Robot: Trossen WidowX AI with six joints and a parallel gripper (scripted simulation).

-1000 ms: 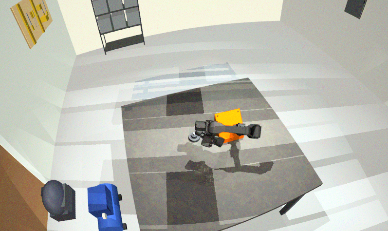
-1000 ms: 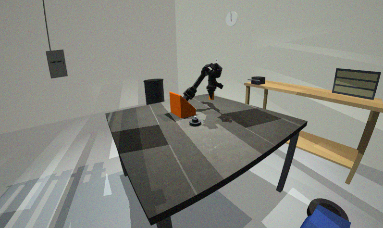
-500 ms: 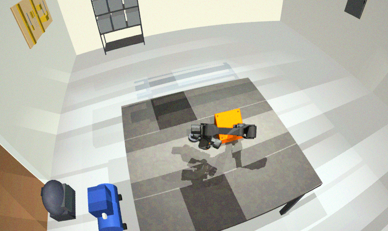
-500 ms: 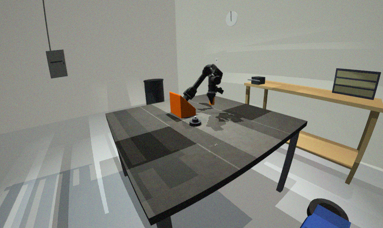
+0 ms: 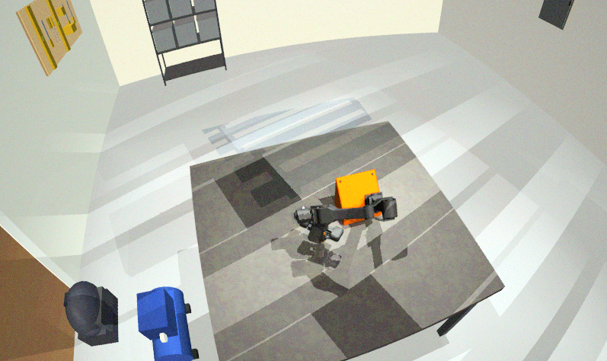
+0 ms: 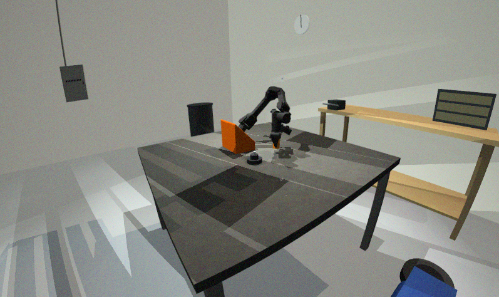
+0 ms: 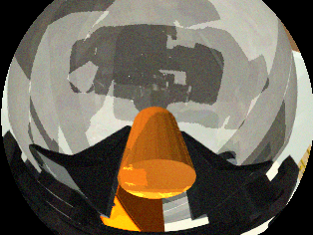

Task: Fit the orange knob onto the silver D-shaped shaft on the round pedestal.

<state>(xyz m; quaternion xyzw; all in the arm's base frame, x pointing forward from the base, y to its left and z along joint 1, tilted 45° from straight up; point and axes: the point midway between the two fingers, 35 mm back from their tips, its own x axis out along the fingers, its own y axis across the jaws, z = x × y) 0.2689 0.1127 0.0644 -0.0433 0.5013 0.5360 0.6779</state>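
My gripper tip is 5 cm short of the round pedestal, 18 cm to the left of it and 1 cm above it. The rest, counted from my gripper tip: orange knob 3 cm above.
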